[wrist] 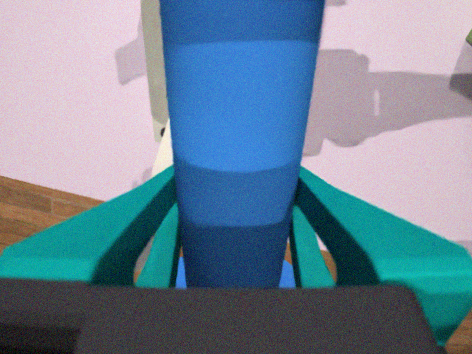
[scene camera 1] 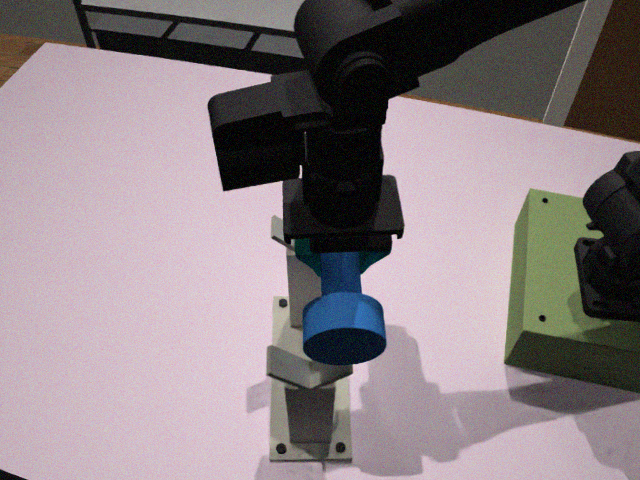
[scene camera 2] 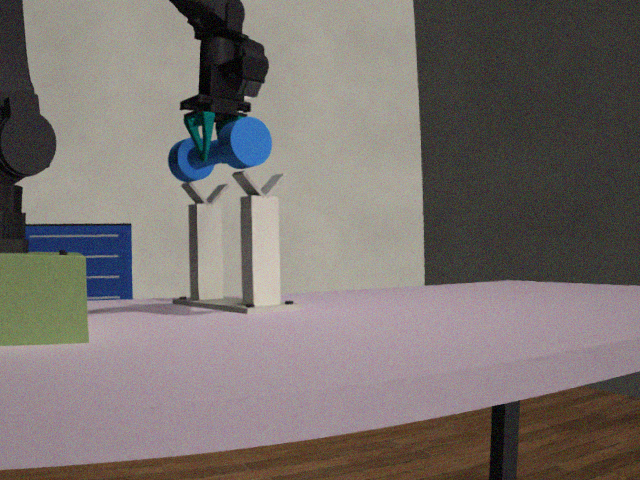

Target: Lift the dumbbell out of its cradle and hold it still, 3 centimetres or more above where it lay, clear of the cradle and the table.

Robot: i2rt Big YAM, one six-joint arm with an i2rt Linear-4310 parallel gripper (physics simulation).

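Seen in the pictures: gripper, fingertip midpoint: (wrist: 235,176) (scene camera 1: 339,270) (scene camera 2: 214,162); arm's base at its link origin: (scene camera 1: 609,281).
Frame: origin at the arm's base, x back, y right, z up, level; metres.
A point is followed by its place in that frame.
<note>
The blue dumbbell (scene camera 1: 343,320) @(x -0.338, y -0.222, z 0.190 m) (scene camera 2: 250,142) @(x -0.368, y -0.030, z 0.155 m) (wrist: 240,105) @(x -0.360, y -0.090, z 0.175 m) is held in the air above the cradle (scene camera 1: 310,413) @(x -0.364, y -0.238, z 0.011 m) (scene camera 2: 266,248) @(x -0.399, y -0.046, z -0.001 m). In scene camera 2 a gap shows between its two round ends and the V-shaped rests, and it lies roughly level, shifted a little to the left of the rests. My gripper (scene camera 2: 214,152) @(x -0.351, y -0.135, z 0.139 m) (wrist: 235,176) @(x -0.351, y -0.135, z 0.139 m) is shut on the dumbbell's handle, with a teal finger on each side. In scene camera 1 the hand hides the dumbbell's far end. The cradle has two pale posts on a flat base plate bolted to the table.
The green block (scene camera 1: 553,258) @(x -0.074, y 0.030, z -0.003 m) (scene camera 2: 41,299) @(x -0.049, y 0.158, z -0.049 m) carries the arm's base, to the right in scene camera 1. The pale pink table (scene camera 1: 129,258) @(x -0.686, y 0.000, z -0.094 m) (scene camera 2: 361,351) @(x -0.302, y 0.344, z -0.094 m) lies under everything. A blue panel (scene camera 2: 108,263) stands behind in scene camera 2.
</note>
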